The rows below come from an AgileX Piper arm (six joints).
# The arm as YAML. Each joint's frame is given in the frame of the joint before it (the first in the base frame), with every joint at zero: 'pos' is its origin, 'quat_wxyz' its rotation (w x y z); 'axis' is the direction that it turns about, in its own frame. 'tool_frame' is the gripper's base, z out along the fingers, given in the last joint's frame.
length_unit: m
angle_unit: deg
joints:
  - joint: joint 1
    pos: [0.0, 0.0, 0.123]
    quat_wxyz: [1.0, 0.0, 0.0, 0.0]
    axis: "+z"
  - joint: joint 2
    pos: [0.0, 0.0, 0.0]
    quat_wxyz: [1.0, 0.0, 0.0, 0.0]
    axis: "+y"
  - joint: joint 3
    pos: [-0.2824, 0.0, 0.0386]
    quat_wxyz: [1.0, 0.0, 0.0, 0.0]
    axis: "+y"
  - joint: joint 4
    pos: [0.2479, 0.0, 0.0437]
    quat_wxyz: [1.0, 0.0, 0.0, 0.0]
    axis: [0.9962, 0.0, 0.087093]
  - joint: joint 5
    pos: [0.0, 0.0, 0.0]
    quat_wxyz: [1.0, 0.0, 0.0, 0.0]
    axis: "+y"
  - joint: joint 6
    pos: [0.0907, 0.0, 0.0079]
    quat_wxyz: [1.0, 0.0, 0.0, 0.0]
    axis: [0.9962, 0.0, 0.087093]
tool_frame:
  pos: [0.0, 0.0, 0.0]
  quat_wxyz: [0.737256, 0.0, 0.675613, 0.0]
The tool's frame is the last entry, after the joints.
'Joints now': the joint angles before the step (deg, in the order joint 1, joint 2, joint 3, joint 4, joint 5, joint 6). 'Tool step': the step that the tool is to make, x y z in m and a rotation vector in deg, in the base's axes. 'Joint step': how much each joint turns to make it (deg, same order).
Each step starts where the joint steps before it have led.
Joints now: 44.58, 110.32, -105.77, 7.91, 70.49, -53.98
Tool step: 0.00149, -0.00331, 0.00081, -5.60, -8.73, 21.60
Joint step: 0.00, -0.17, -0.05, -2.33, 0.50, -23.07
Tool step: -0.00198, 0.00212, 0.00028, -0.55, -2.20, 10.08
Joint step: 0.06, 0.00, 0.00, 1.68, -0.05, -10.70
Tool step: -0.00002, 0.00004, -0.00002, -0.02, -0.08, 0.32
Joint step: 0.00, 0.00, 0.00, 0.05, -0.01, -0.35
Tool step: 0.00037, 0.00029, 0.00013, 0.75, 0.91, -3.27
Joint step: 0.00, 0.00, 0.00, 0.00, -0.30, 3.46
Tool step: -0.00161, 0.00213, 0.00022, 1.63, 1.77, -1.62
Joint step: 0.00, 0.04, 0.00, 1.81, -0.16, 1.74
